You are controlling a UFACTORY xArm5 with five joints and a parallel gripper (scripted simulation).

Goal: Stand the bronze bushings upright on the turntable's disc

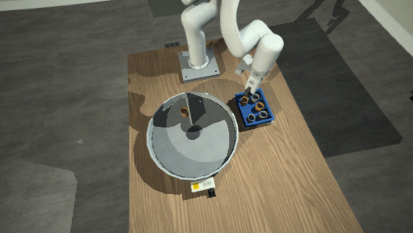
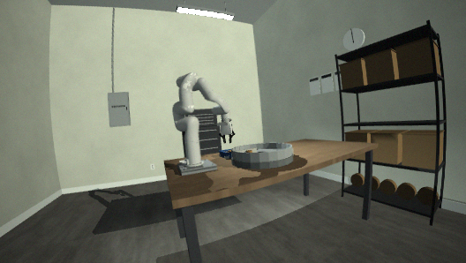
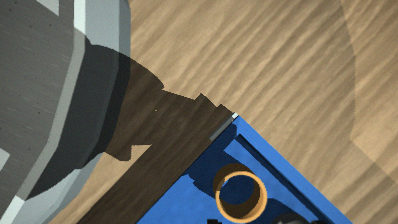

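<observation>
Now: hand 110 mm above the blue crate, 50 mm short of it and 30 mm to the right of it. Round my hand: grey turntable disc: 310 mm to the right, 120 mm ahead, 80 mm below.
</observation>
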